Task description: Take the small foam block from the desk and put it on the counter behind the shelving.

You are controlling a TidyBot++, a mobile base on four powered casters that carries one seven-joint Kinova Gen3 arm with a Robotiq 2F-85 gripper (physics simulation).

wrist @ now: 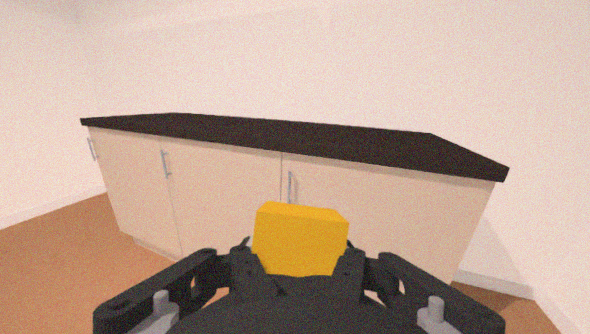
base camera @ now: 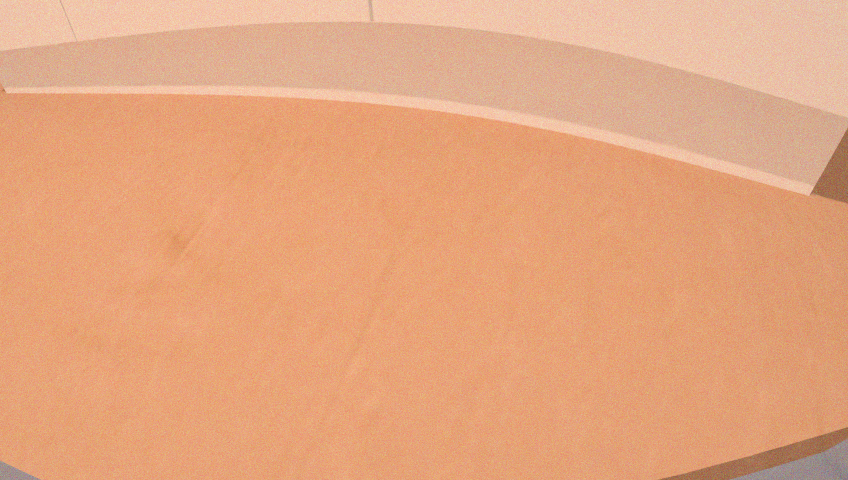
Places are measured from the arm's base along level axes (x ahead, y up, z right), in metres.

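Pixels of known places: gripper, between the fingertips: [wrist: 296, 243].
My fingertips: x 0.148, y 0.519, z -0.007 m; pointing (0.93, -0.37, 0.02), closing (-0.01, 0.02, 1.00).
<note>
Behind a point stands the place of what it marks.
The small foam block [wrist: 301, 240] @(x 0.118, y 0.548, z -0.006 m) is yellow and sits between the fingers at the lower middle of the wrist view. My gripper [wrist: 296, 243] @(x 0.148, y 0.519, z -0.007 m) is shut on it and holds it up in front of the counter. The counter [wrist: 300, 136] @(x 0.687, y 0.514, z 0.012 m) has a dark top and pale cabinet doors with metal handles, and its top lies beyond and above the block in the wrist view. In the base camera view the lower front of the counter cabinet [base camera: 357, 59] @(x 0.709, y -0.325, z -0.083 m) spans the top. The desk and the shelving do not show in either view.
Orange-brown floor [base camera: 386, 267] @(x 0.412, y -0.396, z -0.040 m) [wrist: 45, 270] @(x 0.806, y -0.396, z -1.526 m) lies in front of the cabinet. A pale wall [wrist: 300, 60] @(x 1.242, y 0.862, z 0.009 m) stands behind the counter and runs along its right side, with a white baseboard [wrist: 495, 284] @(x 0.786, y -0.346, z 1.258 m) at the lower right. The counter's right end is at the right of the wrist view.
</note>
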